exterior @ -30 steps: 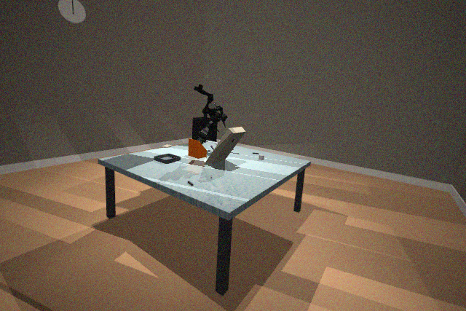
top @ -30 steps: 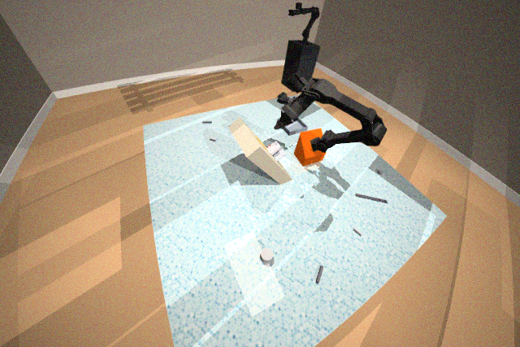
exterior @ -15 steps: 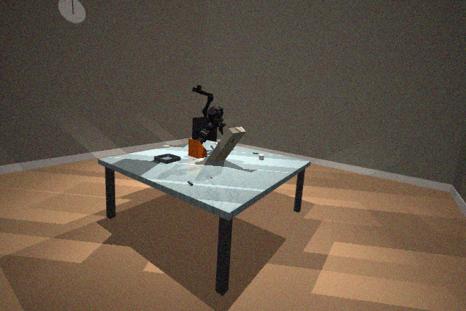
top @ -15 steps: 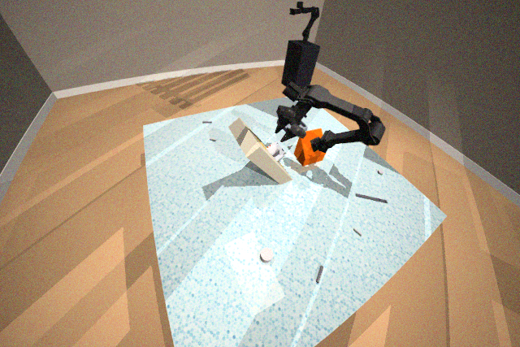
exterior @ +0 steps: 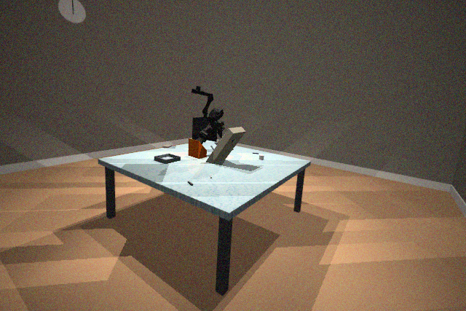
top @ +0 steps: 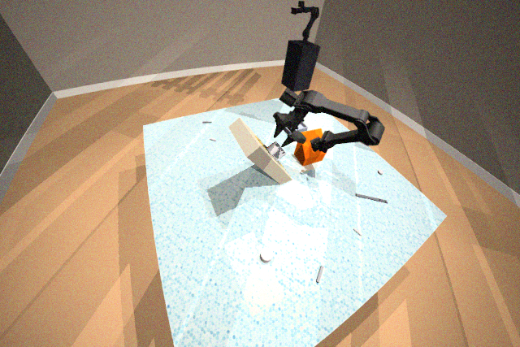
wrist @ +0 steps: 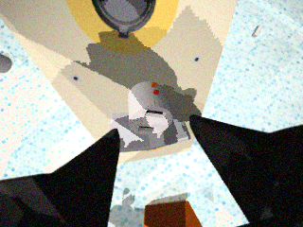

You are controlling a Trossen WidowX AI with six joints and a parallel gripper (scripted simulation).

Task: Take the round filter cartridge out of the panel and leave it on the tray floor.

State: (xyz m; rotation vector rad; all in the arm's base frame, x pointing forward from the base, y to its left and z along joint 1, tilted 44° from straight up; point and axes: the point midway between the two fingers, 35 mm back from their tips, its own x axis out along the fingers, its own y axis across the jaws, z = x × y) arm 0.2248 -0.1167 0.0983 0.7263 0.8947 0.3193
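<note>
My gripper tip is 20 mm short of the round filter cartridge and 30 mm above it. Round my gripper tip: tray 330 mm behind, 260 mm to the right, 190 mm below; then service panel 60 mm ahead, 50 mm below.
</note>
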